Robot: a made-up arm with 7 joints. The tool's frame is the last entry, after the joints.
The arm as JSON. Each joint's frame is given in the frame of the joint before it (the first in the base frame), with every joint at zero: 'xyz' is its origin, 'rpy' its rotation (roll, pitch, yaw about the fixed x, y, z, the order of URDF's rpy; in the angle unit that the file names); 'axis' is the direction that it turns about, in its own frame. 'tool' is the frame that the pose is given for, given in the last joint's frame.
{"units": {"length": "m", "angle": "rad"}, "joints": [
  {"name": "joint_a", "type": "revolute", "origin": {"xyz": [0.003, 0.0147, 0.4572], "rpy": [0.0, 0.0, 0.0]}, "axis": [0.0, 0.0, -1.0]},
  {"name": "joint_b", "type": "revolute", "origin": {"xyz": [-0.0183, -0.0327, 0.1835], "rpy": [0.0, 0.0, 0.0]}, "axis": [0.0, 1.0, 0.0]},
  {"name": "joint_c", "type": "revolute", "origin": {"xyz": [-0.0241, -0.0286, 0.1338], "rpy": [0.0, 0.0, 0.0]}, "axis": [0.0, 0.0, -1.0]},
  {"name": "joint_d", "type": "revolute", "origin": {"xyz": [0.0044, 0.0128, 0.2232], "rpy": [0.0, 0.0, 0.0]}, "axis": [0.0, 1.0, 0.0]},
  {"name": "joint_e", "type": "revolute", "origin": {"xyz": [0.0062, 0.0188, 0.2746], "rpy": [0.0, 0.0, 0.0]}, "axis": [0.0, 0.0, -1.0]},
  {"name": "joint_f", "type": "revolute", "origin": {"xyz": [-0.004, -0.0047, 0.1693], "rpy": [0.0, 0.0, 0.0]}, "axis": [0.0, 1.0, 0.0]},
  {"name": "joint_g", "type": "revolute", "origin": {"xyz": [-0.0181, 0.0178, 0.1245], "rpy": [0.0, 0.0, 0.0]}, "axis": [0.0, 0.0, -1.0]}
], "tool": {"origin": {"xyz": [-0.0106, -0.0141, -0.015], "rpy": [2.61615, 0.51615, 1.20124]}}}
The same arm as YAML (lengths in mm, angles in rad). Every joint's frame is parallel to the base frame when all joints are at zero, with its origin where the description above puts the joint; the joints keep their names.
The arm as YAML. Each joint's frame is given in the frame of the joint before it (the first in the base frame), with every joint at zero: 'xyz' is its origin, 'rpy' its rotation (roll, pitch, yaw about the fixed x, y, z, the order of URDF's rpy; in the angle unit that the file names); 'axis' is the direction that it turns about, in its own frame. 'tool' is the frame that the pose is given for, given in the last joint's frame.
units:
  length: mm
  angle: rad
joints:
  - name: joint_a
    type: revolute
    origin:
      xyz: [3.0, 14.7, 457.2]
      rpy: [0.0, 0.0, 0.0]
    axis: [0.0, 0.0, -1.0]
  - name: joint_b
    type: revolute
    origin:
      xyz: [-18.3, -32.7, 183.5]
      rpy: [0.0, 0.0, 0.0]
    axis: [0.0, 1.0, 0.0]
  - name: joint_c
    type: revolute
    origin:
      xyz: [-24.1, -28.6, 133.8]
      rpy: [0.0, 0.0, 0.0]
    axis: [0.0, 0.0, -1.0]
  - name: joint_d
    type: revolute
    origin:
      xyz: [4.4, 12.8, 223.2]
      rpy: [0.0, 0.0, 0.0]
    axis: [0.0, 1.0, 0.0]
  - name: joint_e
    type: revolute
    origin:
      xyz: [6.2, 18.8, 274.6]
      rpy: [0.0, 0.0, 0.0]
    axis: [0.0, 0.0, -1.0]
  - name: joint_f
    type: revolute
    origin:
      xyz: [-4.0, -4.7, 169.3]
      rpy: [0.0, 0.0, 0.0]
    axis: [0.0, 1.0, 0.0]
  - name: joint_g
    type: revolute
    origin:
      xyz: [-18.1, 17.8, 124.5]
      rpy: [0.0, 0.0, 0.0]
    axis: [0.0, 0.0, -1.0]
tool:
  origin:
    xyz: [-10.6, -14.1, -15.0]
    rpy: [2.6162, 0.5161, 1.2012]

